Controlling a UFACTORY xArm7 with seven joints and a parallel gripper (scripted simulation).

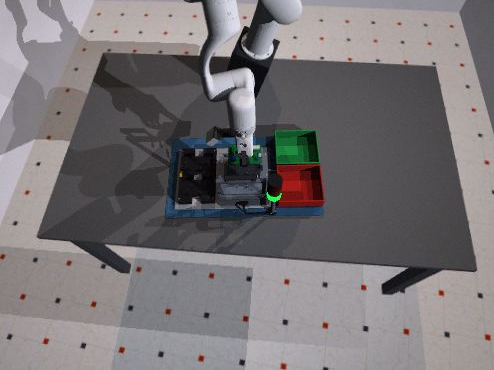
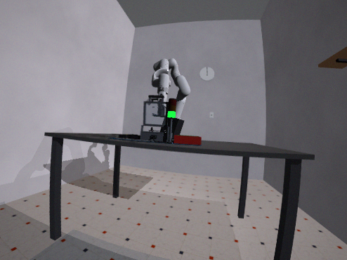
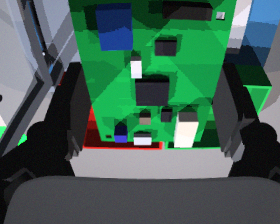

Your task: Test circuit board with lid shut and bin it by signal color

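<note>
My hand is 160 mm to the right of the green bin, 160 mm above it and 140 mm past it. Also, from my hand: green circuit board: 10 mm below; tester lid: 120 mm ahead, 20 mm to the left, 10 mm above; red bin: 200 mm to the left, 160 mm below.
</note>
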